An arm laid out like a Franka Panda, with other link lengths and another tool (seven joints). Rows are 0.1 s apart.
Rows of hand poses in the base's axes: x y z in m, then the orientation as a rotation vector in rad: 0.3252, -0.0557, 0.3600, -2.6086, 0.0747, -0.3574; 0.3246, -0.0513, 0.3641, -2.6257, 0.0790, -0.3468; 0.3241, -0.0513, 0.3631, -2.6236, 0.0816, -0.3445; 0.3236, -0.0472, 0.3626, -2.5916, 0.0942, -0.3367; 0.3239, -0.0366, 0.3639, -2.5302, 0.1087, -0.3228; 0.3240, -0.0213, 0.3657, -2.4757, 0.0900, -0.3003; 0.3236, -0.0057, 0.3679, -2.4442, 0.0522, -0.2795; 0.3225, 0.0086, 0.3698, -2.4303, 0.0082, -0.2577; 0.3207, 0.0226, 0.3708, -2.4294, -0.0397, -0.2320; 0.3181, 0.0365, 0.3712, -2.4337, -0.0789, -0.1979; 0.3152, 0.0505, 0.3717, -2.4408, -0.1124, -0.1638
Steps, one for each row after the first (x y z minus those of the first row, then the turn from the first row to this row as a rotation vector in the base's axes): -0.0006, 0.0044, 0.0041, -0.0152, 0.0102, -0.0025; -0.0011, 0.0044, 0.0031, -0.0126, 0.0121, -0.0036; -0.0016, 0.0085, 0.0026, 0.0208, 0.0162, -0.0082; -0.0013, 0.0191, 0.0039, 0.0839, 0.0217, -0.0106; -0.0012, 0.0344, 0.0057, 0.1391, 0.0281, 0.0122; -0.0016, 0.0500, 0.0079, 0.1697, 0.0324, 0.0471; -0.0027, 0.0643, 0.0098, 0.1818, 0.0384, 0.0854; -0.0045, 0.0783, 0.0108, 0.1802, 0.0480, 0.1262; -0.0071, 0.0922, 0.0112, 0.1744, 0.0661, 0.1617; -0.0100, 0.1062, 0.0117, 0.1658, 0.0856, 0.1924
